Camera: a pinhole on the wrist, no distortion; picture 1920 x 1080 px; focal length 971.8 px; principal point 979.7 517.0 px. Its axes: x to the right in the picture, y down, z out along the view. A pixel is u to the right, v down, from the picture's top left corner.
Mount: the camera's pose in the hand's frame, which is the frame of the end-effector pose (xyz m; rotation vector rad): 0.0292 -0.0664 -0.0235 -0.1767 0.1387 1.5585
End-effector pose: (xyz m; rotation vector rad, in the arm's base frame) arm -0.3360 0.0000 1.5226 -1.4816 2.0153 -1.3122
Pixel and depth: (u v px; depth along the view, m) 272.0 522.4 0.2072
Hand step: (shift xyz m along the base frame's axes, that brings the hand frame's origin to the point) 0.2383 -0.1277 0.0346
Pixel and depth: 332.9 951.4 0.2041
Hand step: 0.2612 -0.0445 0.0045
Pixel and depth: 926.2 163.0 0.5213
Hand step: 0.2565 -0.4206 -0.2183
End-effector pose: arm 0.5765 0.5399 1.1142 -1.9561 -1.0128 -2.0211
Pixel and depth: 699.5 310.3 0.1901
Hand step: 0.0911 0.1813 0.0170
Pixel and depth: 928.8 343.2 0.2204
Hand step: 0.1350 0.1557 0.0313
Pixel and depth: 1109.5 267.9 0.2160
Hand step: 0.1438 0.1252 0.0613
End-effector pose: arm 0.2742 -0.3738 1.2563 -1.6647 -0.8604 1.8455
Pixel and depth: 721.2 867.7 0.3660
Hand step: -0.3384 -0.0650 0.1580
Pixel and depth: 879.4 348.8 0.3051
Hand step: -0.2913 0.0451 -0.0090
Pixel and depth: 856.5 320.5 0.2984
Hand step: -0.2875 0.0564 -0.0088
